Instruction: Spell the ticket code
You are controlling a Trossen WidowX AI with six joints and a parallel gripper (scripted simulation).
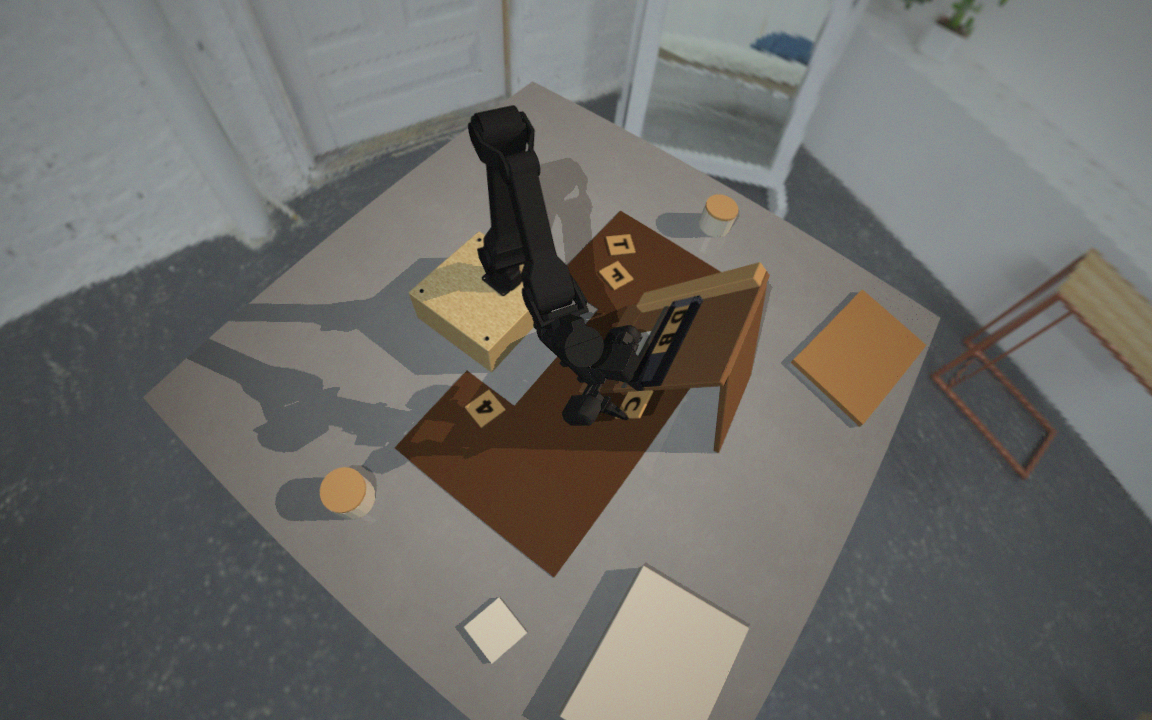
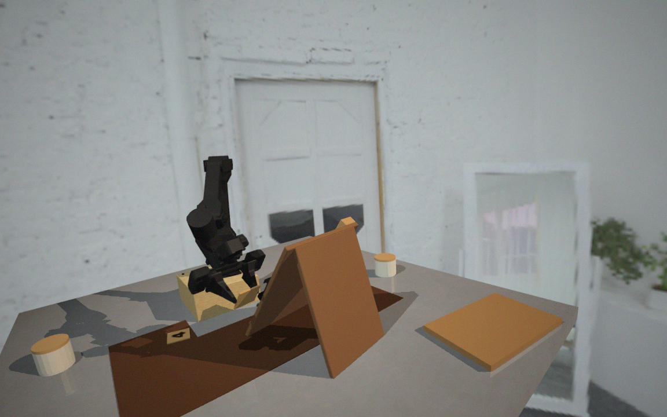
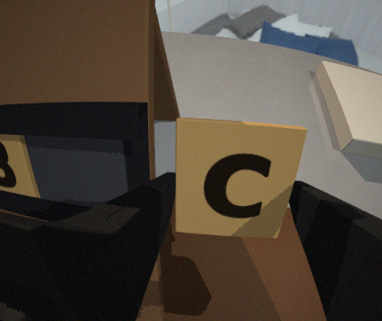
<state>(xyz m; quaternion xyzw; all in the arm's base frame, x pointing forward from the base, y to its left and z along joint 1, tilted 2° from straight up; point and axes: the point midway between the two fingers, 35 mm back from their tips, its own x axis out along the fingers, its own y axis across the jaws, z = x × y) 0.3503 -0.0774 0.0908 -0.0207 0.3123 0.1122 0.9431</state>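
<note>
Now: the white ticket 8 cm behind my gripper tip, 13 cm to the left of it and 8 cm below it. Also, from my gripper tip: brown mat: 17 cm behind, 7 cm to the left, 16 cm below; then D tile: 4 cm behind, 19 cm to the left; then C tile: right at my gripper tip.
</note>
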